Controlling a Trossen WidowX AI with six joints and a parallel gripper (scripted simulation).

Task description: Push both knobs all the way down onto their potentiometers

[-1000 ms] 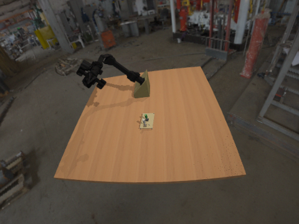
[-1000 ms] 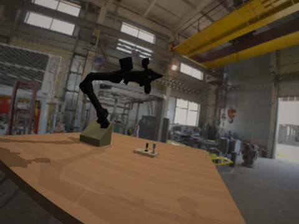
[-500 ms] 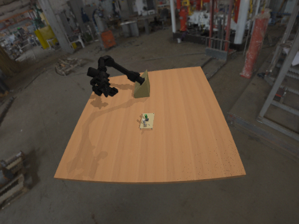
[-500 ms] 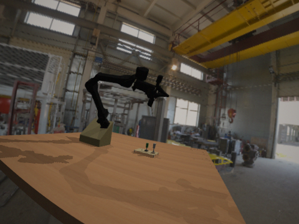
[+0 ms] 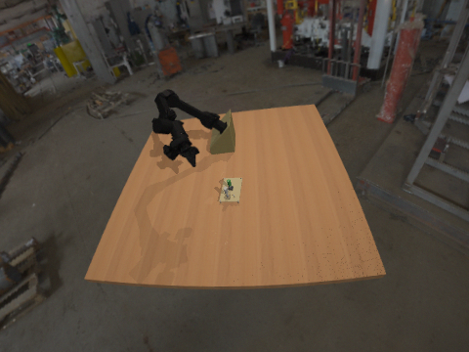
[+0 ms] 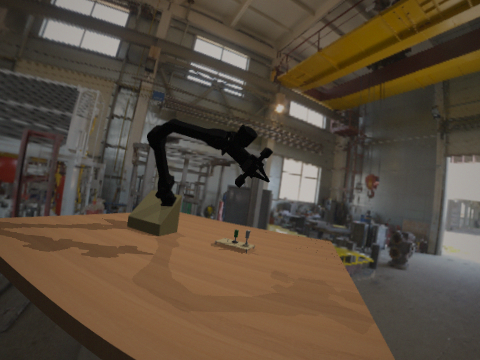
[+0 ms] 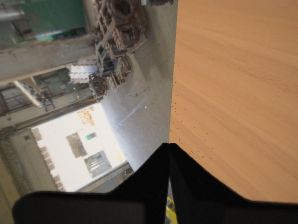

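The grey knob lies 230 mm below my gripper tip, 80 mm to the left of it and 60 mm behind it.
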